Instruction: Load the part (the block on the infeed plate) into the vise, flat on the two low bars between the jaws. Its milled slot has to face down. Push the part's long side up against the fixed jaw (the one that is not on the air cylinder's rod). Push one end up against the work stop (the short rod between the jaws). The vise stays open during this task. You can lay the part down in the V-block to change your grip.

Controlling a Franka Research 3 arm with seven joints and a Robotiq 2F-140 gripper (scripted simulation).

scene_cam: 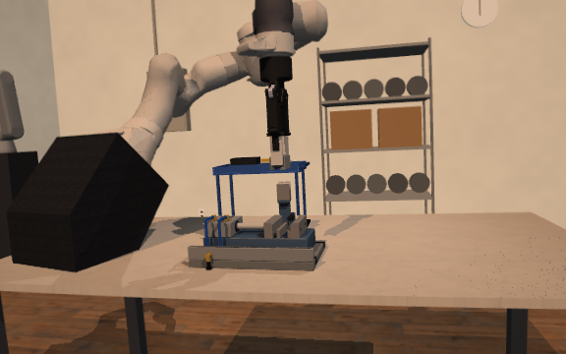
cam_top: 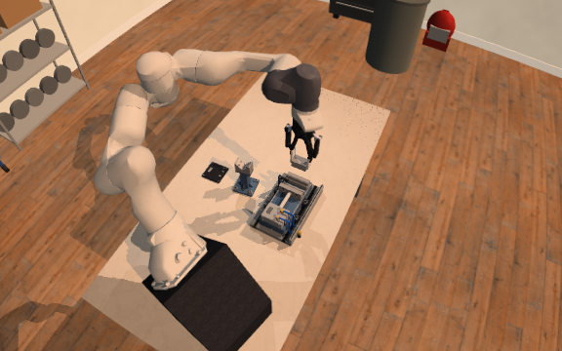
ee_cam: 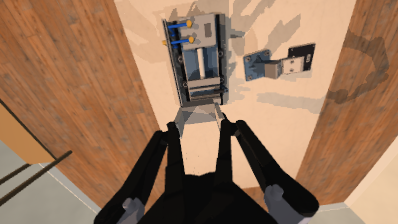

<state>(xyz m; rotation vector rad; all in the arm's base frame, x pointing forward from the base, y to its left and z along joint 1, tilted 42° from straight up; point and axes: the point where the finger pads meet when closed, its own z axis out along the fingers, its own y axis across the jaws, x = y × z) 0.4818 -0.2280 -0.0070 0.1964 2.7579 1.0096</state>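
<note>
The part lies 3 cm below my hand. From my hand the other things lie so: vise (7 cm behind, 2 cm to the left, 22 cm below); dark infeed plate (3 cm behind, 39 cm to the left, 26 cm below).
</note>
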